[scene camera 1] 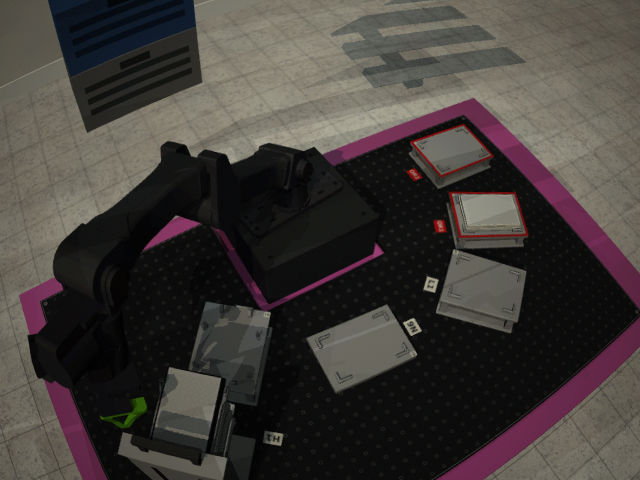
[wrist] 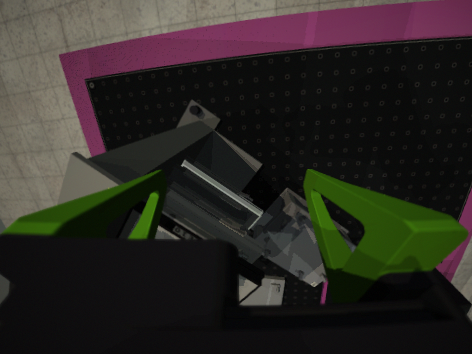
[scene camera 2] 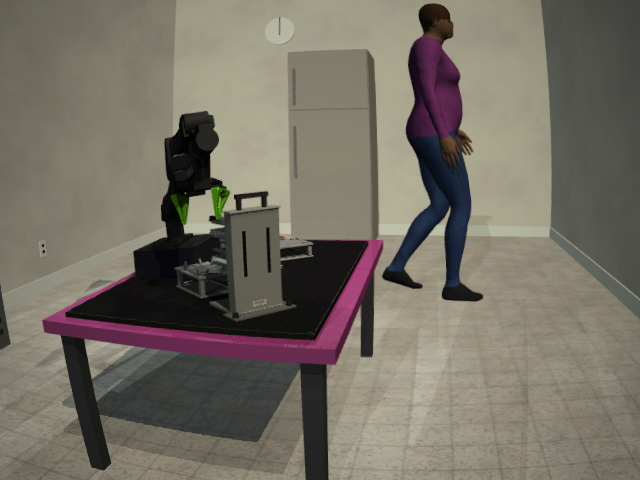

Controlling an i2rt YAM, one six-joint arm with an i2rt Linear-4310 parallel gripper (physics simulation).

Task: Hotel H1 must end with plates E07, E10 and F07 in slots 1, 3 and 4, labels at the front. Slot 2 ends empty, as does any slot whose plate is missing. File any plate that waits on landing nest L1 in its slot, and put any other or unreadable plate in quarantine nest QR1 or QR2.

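Pixels of known places: gripper, fingertip midpoint: (scene camera 1: 116, 399) (wrist: 235, 177) (scene camera 2: 200, 222); arm's base, origin of the base link: (scene camera 1: 291, 203) (scene camera 2: 176, 242).
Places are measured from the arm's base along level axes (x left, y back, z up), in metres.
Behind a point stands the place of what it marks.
Note:
Hotel H1 (scene camera 1: 211, 467) {y -0.393, x -0.416, z 0.163 m} (scene camera 2: 255, 237) {y -0.359, x -0.465, z 0.094 m} (wrist: 82, 182) {y -0.311, x -0.500, z 0.163 m} stands upright at the table's near left in scene camera 1, with a handle on top. Light and clear layers show in it; slot contents and labels cannot be read. My gripper (scene camera 1: 124, 414) {y -0.224, x -0.477, z 0.136 m} (scene camera 2: 201, 221) {y -0.224, x -0.477, z 0.136 m} (wrist: 235, 177) {y -0.224, x -0.477, z 0.136 m} is open and empty, above and beside the hotel; one finger is hidden in scene camera 1. A pale plate (scene camera 1: 488, 209) {y -0.227, x 0.335, z -0.038 m} lies on red-rimmed nest QR1 (scene camera 1: 522, 227) {y -0.302, x 0.367, z -0.047 m}; its label is unreadable. Nest QR2 (scene camera 1: 452, 149) {y -0.050, x 0.411, z -0.053 m} holds no plate. Landing nest L1 (scene camera 1: 485, 286) {y -0.351, x 0.192, z -0.043 m} shows a bare top.
A raised pegged stand (scene camera 1: 232, 343) {y -0.163, x -0.248, z -0.033 m} (wrist: 295, 245) {y -0.179, x -0.268, z -0.033 m} is close beside the hotel. Flat nest N6 (scene camera 1: 361, 348) {y -0.286, x -0.061, z -0.081 m} lies at mid table, bare. The black arm base (scene camera 1: 310, 242) {y -0.099, x -0.031, z 0.008 m} (scene camera 2: 165, 258) {y 0.006, x -0.116, z -0.032 m} stands at the inner edge. A person (scene camera 2: 436, 98) is behind the table in scene camera 2.

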